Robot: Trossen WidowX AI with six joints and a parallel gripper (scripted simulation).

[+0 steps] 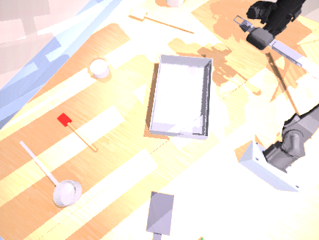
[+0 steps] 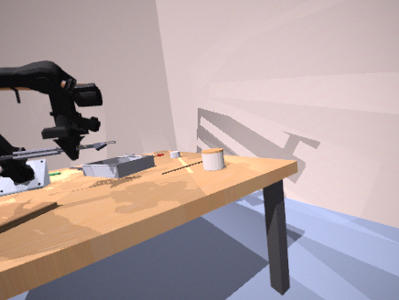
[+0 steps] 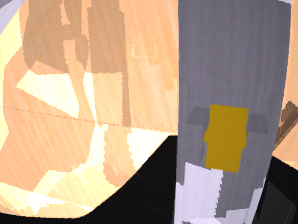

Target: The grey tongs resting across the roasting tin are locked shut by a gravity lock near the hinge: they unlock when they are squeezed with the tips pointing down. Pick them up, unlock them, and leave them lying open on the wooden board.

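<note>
Right now my gripper tip is 4 cm below the yellow lock piece, 2 cm short of it and 1 cm to the left of it. From my gripper tip the other things lie so: wooden board: 26 cm behind, 10 cm below, 3 cm to the right; grey roasting tin: 25 cm to the left, 16 cm ahead, 8 cm below; lidded white jar: 41 cm ahead, 17 cm to the right, 7 cm below.
</note>
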